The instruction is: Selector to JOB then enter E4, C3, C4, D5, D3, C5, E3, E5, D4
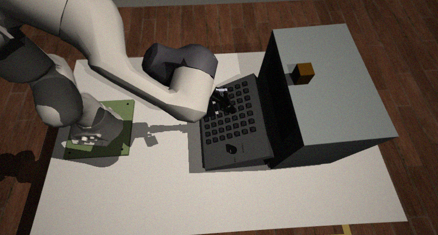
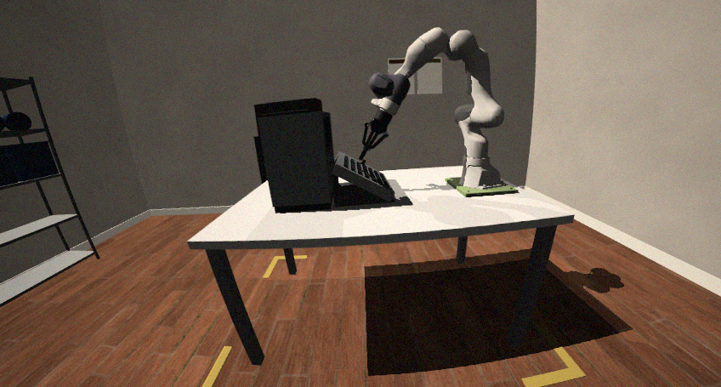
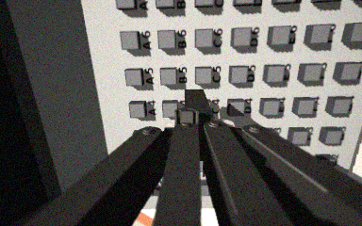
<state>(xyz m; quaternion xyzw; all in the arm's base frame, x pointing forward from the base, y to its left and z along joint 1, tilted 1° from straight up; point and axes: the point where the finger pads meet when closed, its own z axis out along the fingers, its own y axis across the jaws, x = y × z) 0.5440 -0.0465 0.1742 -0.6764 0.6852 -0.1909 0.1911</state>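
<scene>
Now: the c6 key 3 cm ahead of my hand, 5 cm to the right of it and 6 cm below it. Also, from my hand: a5 key: 8 cm ahead, 2 cm to the right, 3 cm below; then key C5: 3 cm ahead, 2 cm to the right, 6 cm below; then sloped keypad: 2 cm ahead, 3 cm to the right, 12 cm below.
</scene>
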